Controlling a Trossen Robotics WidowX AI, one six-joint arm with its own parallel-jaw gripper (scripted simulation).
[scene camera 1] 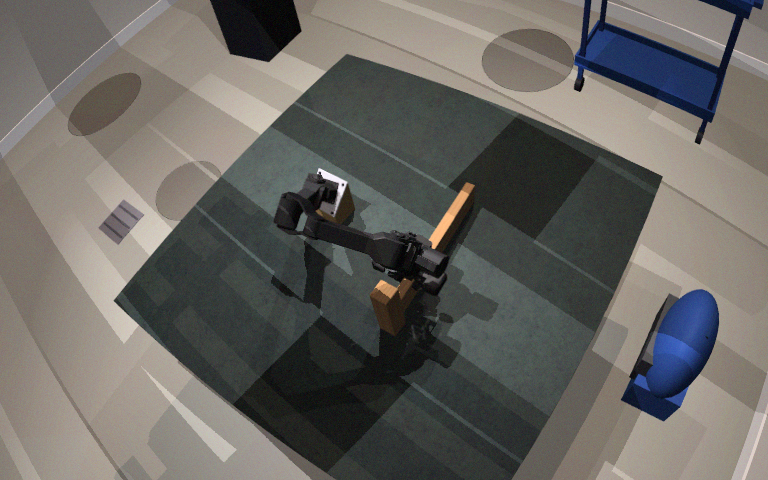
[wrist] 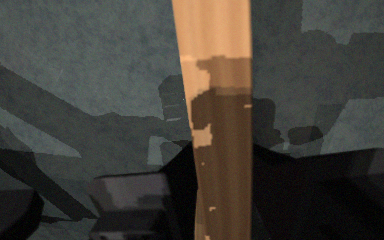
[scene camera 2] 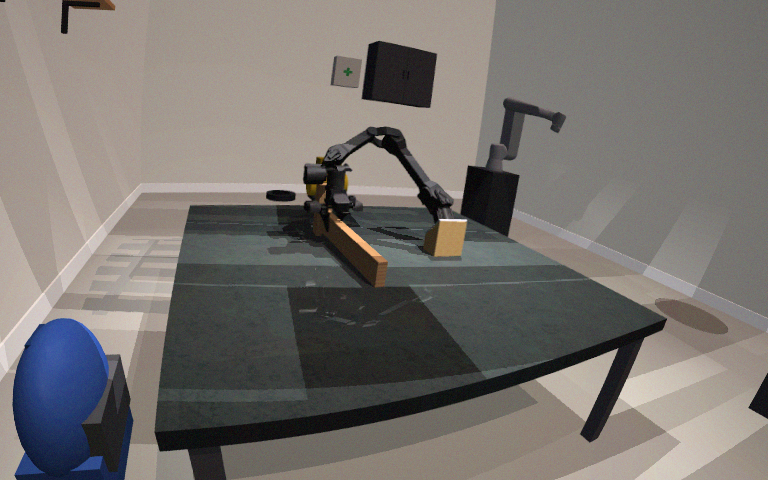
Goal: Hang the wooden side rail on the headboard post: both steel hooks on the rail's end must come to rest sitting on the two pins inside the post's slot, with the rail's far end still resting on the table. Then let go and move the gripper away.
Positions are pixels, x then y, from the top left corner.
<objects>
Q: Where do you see a wooden side rail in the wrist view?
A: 215, 51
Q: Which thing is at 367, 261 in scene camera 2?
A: A wooden side rail.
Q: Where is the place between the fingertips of my gripper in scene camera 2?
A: At 331, 231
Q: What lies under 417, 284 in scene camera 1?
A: My gripper.
</objects>
